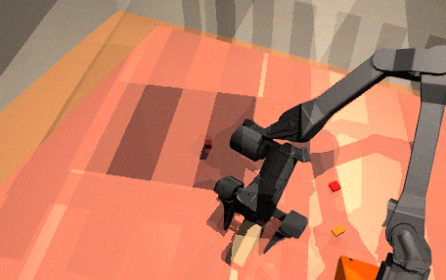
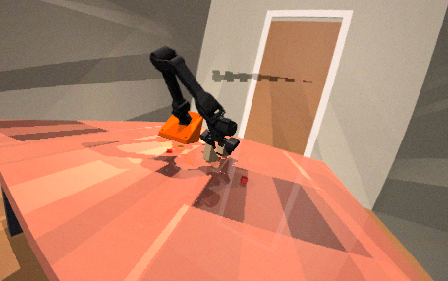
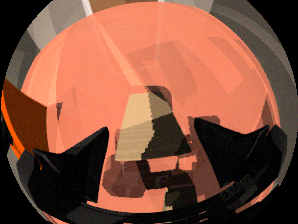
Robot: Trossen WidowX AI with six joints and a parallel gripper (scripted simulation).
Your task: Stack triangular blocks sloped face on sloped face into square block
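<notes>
My gripper tip is now right at the tan triangular block. From my gripper tip the other things lie so: small yellow cube (180 mm behind, 80 mm to the right, 10 mm below).
</notes>
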